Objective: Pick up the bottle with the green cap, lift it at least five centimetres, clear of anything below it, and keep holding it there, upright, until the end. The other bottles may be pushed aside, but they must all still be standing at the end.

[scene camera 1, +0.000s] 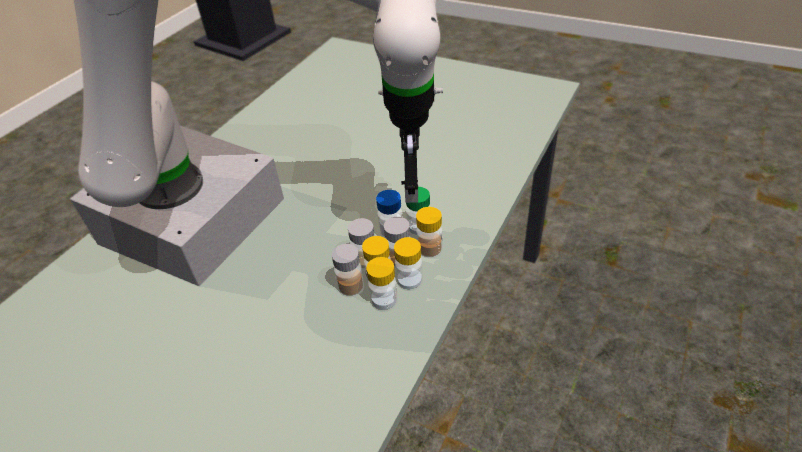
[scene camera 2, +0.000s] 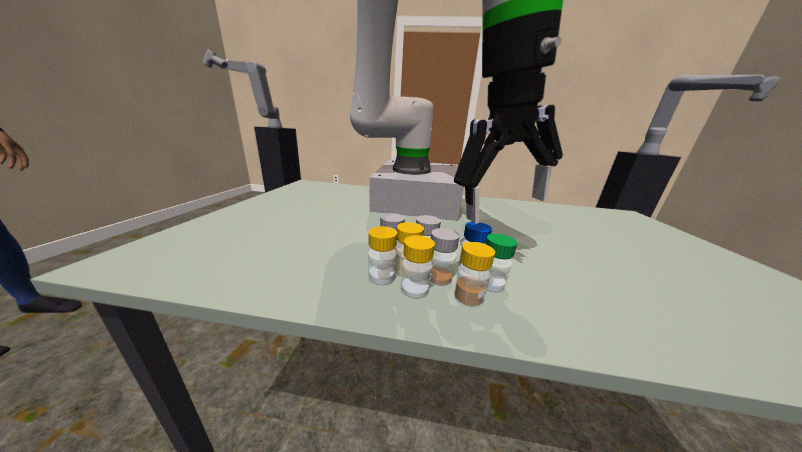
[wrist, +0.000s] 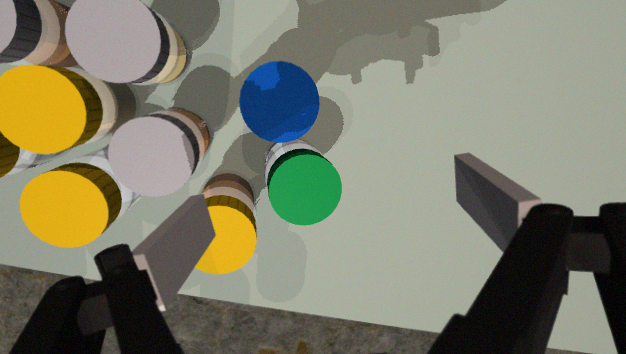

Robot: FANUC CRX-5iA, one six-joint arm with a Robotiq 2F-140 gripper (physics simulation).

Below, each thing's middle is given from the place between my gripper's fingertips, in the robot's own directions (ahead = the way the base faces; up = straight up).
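Labels:
Positions from my hand: blue-capped bottle (scene camera 1: 388, 201), 4 cm to the right, 4 cm behind, 11 cm below; green-capped bottle (scene camera 2: 505, 246), 1 cm ahead, 11 cm below; yellow-capped bottle (scene camera 2: 473, 274), 4 cm to the right, 7 cm ahead, 11 cm below.

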